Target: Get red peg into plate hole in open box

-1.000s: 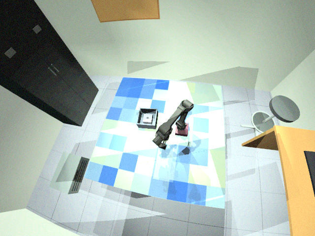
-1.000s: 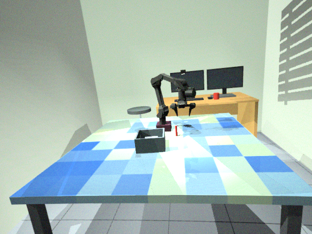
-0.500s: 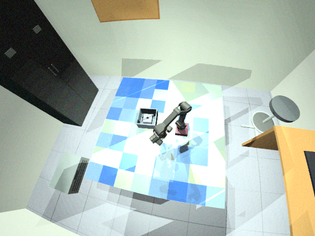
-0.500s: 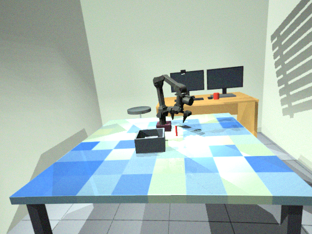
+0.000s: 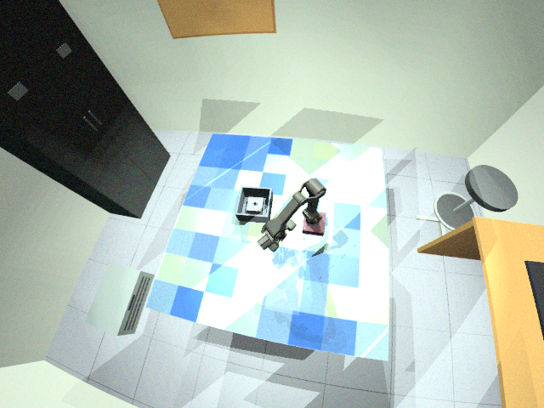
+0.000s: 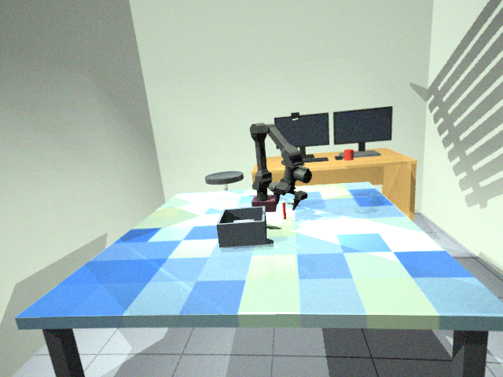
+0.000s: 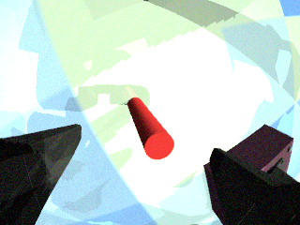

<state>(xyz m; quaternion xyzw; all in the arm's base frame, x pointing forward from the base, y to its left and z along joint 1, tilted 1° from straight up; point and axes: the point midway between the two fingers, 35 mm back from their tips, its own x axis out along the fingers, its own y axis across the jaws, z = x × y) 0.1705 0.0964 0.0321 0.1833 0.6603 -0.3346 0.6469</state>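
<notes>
Now: gripper tip 10 mm short of the red peg, 10 mm to the left of it and 10 mm above it. Also, from my gripper tip: grey box 160 mm ahead, 210 mm to the right, 30 mm below.
</notes>
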